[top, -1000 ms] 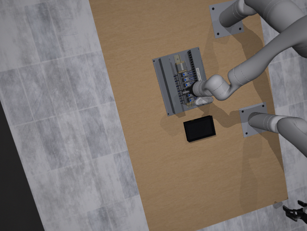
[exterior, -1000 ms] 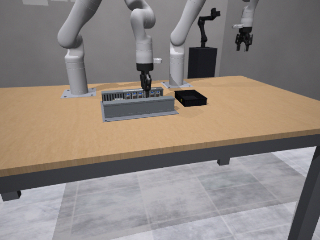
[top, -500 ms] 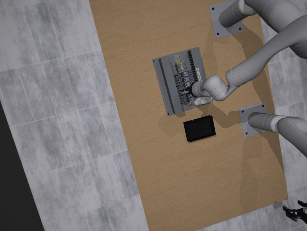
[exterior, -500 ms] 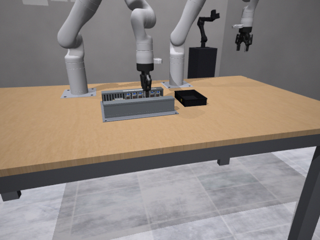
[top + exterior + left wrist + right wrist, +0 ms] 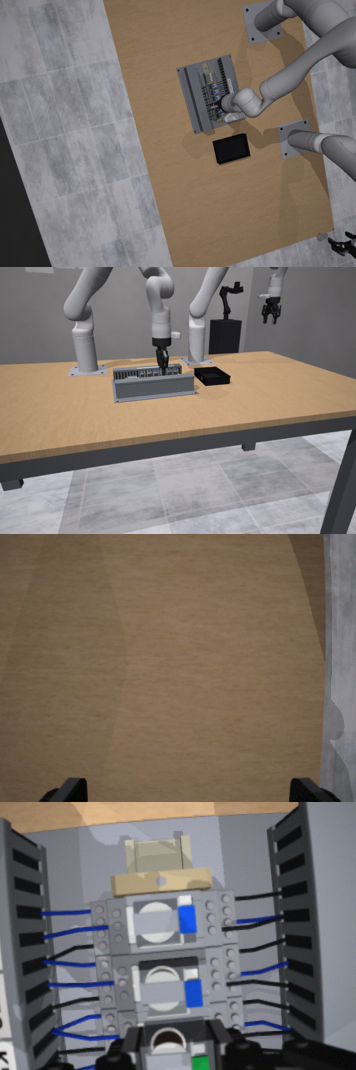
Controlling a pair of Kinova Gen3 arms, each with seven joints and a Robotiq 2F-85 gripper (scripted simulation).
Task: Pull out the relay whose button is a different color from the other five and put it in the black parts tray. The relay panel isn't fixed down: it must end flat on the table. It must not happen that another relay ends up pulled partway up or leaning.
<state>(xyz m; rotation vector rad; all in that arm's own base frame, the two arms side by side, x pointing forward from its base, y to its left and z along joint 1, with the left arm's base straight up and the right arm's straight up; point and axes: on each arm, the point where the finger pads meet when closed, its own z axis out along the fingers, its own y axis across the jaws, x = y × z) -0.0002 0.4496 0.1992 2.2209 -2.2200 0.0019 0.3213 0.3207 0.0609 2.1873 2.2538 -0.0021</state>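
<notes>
Right now my right hand is 1 cm above the green-button relay. The rest, counted from my right hand: relay panel: 5 cm to the right, 3 cm below; black parts tray: 23 cm to the left, 4 cm below.
</notes>
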